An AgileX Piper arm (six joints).
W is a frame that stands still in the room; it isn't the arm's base.
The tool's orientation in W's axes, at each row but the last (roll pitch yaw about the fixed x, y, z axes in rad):
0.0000 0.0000 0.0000
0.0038 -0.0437 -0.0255
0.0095 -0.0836 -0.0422
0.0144 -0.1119 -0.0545
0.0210 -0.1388 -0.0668
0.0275 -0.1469 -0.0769
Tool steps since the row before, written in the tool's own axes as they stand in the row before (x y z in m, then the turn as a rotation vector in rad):
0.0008 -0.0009 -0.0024 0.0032 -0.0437 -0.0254
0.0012 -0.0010 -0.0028 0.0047 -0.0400 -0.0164
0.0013 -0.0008 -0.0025 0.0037 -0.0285 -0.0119
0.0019 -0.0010 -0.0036 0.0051 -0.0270 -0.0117
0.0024 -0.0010 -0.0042 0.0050 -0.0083 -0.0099
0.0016 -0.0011 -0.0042 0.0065 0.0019 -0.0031
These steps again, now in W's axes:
0.0008 -0.0009 -0.0024 0.0032 -0.0437 -0.0254
0.0013 -0.0010 -0.0027 0.0044 -0.0401 -0.0163
0.0015 -0.0008 -0.0024 0.0035 -0.0286 -0.0118
0.0022 -0.0011 -0.0034 0.0049 -0.0271 -0.0114
0.0029 -0.0011 -0.0038 0.0058 -0.0085 -0.0093
0.0021 -0.0012 -0.0039 0.0070 0.0015 -0.0021

